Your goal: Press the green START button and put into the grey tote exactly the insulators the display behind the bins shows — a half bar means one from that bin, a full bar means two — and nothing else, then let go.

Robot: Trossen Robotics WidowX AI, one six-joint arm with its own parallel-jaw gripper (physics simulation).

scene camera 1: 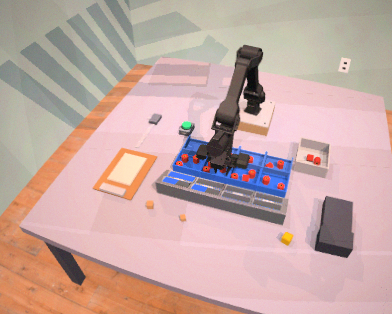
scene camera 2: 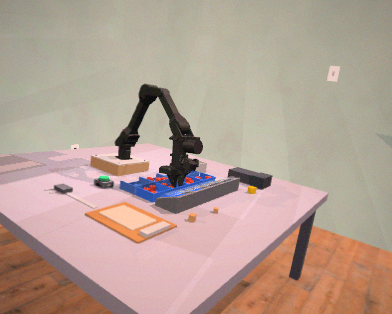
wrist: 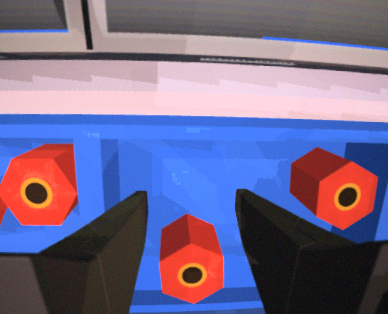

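The green START button [scene camera 1: 186,125] [scene camera 2: 104,178] stands left of the arm's base. Blue bins [scene camera 1: 180,151] [scene camera 2: 132,188] [wrist: 195,167] hold red hexagonal insulators. My gripper [scene camera 1: 217,169] [scene camera 2: 178,183] [wrist: 191,199] is partly open, low in a front bin. One insulator [wrist: 192,270] stands between the fingers' lines, nearer the bottom of the wrist view, untouched; another [wrist: 345,192] is right of the right finger. The grey display [scene camera 1: 220,200] [scene camera 2: 197,195] shows blue in its two left windows in scene camera 1; the two right ones look grey. The grey tote [scene camera 1: 310,169] holds two red insulators [scene camera 1: 310,157] [scene camera 1: 317,160].
A black box [scene camera 1: 335,226] [scene camera 2: 250,177] and a yellow cube [scene camera 1: 286,238] [scene camera 2: 252,190] are at the right. Two small orange cubes [scene camera 1: 150,204] [scene camera 1: 182,217] lie in front of the display. An orange board [scene camera 1: 126,171] [scene camera 2: 127,217] and a grey-headed tool [scene camera 1: 155,119] [scene camera 2: 63,188] lie at the left.
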